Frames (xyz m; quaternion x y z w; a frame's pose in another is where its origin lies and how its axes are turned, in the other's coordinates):
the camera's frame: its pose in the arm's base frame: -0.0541 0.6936 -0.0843 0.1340 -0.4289 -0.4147 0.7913
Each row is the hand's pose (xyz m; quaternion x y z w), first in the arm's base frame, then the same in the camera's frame.
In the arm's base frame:
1: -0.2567 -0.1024 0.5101 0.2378 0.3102 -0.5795 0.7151
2: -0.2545 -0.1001 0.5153 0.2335 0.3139 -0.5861 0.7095
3: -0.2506 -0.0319 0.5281 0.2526 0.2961 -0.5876 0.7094
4: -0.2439 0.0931 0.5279 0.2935 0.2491 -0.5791 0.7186
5: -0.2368 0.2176 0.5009 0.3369 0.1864 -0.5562 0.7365
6: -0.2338 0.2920 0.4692 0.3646 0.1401 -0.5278 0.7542
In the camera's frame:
1: 0.8929 -0.2658 0.4001 -0.2848 0.5731 -0.3056 0.7050
2: 0.8947 -0.2603 0.4018 -0.2919 0.5710 -0.3118 0.7011
3: 0.8505 -0.2086 0.4161 -0.2700 0.5646 -0.3188 0.7119
4: 0.7559 -0.1276 0.4286 -0.2157 0.5494 -0.3195 0.7413
5: 0.6466 -0.0618 0.4248 -0.1480 0.5285 -0.3042 0.7786
6: 0.5721 -0.0321 0.4142 -0.0970 0.5148 -0.2800 0.8044

